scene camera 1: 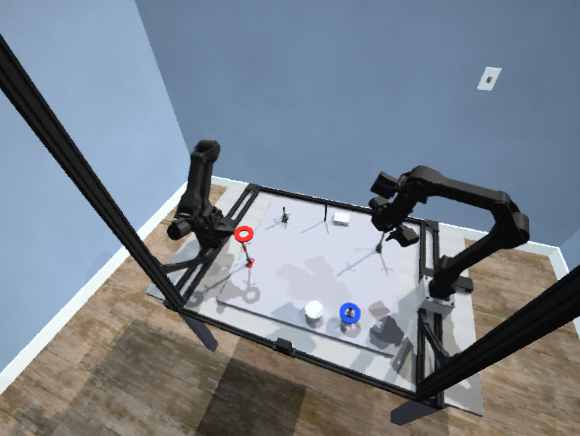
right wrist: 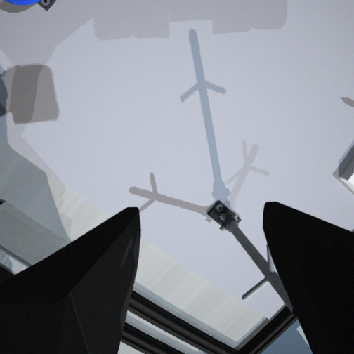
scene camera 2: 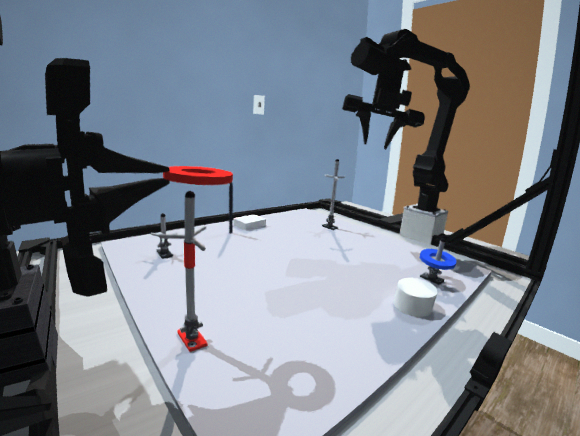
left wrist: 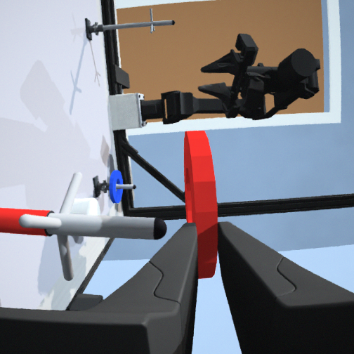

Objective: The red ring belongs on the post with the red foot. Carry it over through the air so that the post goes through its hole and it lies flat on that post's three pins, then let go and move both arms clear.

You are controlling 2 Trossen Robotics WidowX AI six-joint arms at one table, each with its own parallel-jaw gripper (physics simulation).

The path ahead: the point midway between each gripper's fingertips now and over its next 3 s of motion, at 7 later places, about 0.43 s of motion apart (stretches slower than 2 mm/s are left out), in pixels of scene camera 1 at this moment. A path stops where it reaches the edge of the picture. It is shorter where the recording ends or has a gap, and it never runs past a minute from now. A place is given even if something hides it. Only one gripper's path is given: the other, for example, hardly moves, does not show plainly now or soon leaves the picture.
My left gripper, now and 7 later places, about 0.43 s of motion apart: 235,231; 236,233; 237,236; 237,238; 237,239; 238,240; 234,247; 231,239
